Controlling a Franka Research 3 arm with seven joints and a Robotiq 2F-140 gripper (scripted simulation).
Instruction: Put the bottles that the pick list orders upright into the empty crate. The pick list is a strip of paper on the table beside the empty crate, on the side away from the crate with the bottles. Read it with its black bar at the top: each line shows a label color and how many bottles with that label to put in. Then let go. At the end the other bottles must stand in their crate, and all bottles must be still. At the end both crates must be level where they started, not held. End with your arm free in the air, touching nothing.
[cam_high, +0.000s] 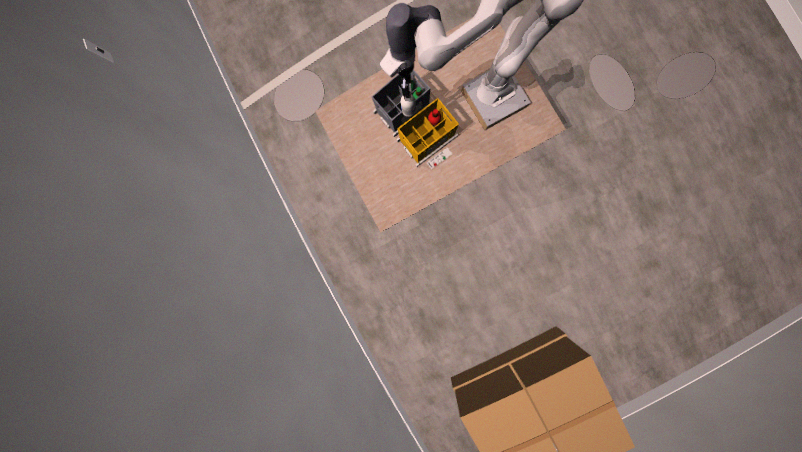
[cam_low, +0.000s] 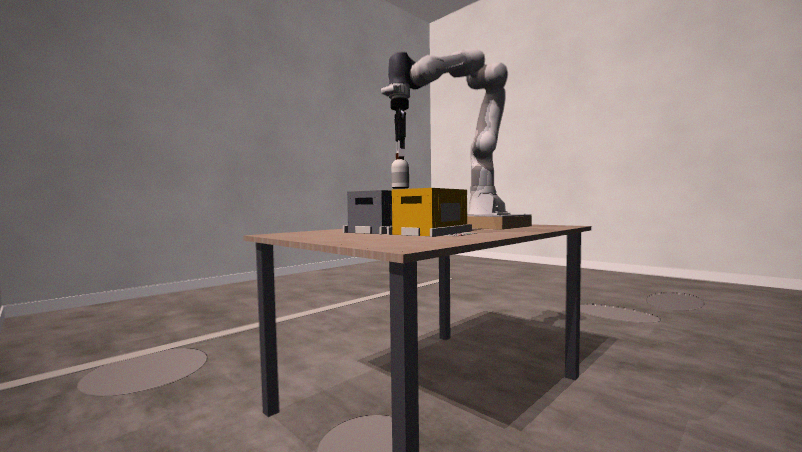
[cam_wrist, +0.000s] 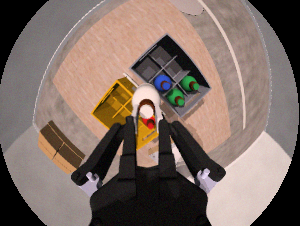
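The white bottle is 80 mm below my hand. From my hand the other things lie so: blue bottle 10 mm behind, 80 mm to the right, 260 mm below; then yellow crate 60 mm behind, 120 mm to the left, 260 mm below; then grey crate 10 mm ahead, 120 mm to the right, 260 mm below.
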